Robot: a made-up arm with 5 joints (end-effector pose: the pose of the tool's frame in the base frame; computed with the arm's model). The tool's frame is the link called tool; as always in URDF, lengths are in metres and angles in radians.
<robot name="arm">
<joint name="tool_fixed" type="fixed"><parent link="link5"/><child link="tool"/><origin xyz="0 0.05 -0.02" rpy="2.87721 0.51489 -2.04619"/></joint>
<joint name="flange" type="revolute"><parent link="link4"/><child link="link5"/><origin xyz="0.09 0.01 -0.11" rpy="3.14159 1.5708 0"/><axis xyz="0 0 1"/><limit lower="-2.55" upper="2.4"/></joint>
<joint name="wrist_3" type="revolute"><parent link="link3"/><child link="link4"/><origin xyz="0.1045 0.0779 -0.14" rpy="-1.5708 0 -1.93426"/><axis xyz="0 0 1"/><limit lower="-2.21" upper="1.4"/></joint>
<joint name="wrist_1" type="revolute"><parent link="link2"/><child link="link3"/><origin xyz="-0.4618 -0.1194 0.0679" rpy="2.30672 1.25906 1.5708"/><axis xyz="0 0 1"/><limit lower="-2.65" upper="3.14"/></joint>
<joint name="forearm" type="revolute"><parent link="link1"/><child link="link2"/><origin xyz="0.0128 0.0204 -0.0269" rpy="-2.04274 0.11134 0.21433"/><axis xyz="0 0 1"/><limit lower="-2.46" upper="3.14"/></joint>
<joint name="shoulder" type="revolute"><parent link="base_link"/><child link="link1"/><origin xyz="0.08 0.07 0.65" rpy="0.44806 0.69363 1.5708"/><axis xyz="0 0 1"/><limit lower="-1.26" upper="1.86"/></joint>
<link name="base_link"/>
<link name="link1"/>
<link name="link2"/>
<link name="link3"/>
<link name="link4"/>
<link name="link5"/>
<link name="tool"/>
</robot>
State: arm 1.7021 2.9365 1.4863 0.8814 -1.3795
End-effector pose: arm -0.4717 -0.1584 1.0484 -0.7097 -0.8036 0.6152
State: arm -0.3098 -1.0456 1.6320 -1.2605 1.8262
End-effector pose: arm -0.0811 -0.4105 0.6090 -1.4436 -0.2567 -1.3694
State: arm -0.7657 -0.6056 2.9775 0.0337 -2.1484
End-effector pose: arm -0.2100 -0.4420 0.8416 1.6130 1.4260 0.3424
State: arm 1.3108 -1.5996 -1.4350 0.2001 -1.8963
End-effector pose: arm -0.1941 -0.1347 0.1815 0.9605 -0.3403 -0.6759
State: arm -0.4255 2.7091 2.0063 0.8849 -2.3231
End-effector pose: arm -0.0171 0.7012 0.2681 -1.6247 -0.3477 -0.7422
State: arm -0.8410 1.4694 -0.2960 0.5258 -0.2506
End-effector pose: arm -0.0305 0.5864 0.8771 -1.6214 -1.4300 -0.8002
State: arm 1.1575 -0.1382 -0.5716 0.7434 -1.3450
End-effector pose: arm 0.4748 -0.3247 0.4882 1.4026 -0.1603 0.2013
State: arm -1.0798 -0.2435 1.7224 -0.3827 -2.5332
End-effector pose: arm -0.3994 -0.0960 0.9962 0.6894 0.2455 0.6412
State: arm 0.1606 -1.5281 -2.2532 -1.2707 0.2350
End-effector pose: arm 0.1480 -0.3525 0.2853 0.8242 -0.1410 2.6903
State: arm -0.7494 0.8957 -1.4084 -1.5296 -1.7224
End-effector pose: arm -0.0081 0.2538 1.0118 2.6554 0.8228 0.2990
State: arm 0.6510 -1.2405 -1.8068 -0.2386 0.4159
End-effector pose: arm 0.1378 -0.3102 0.2848 0.3022 0.2838 -2.6086
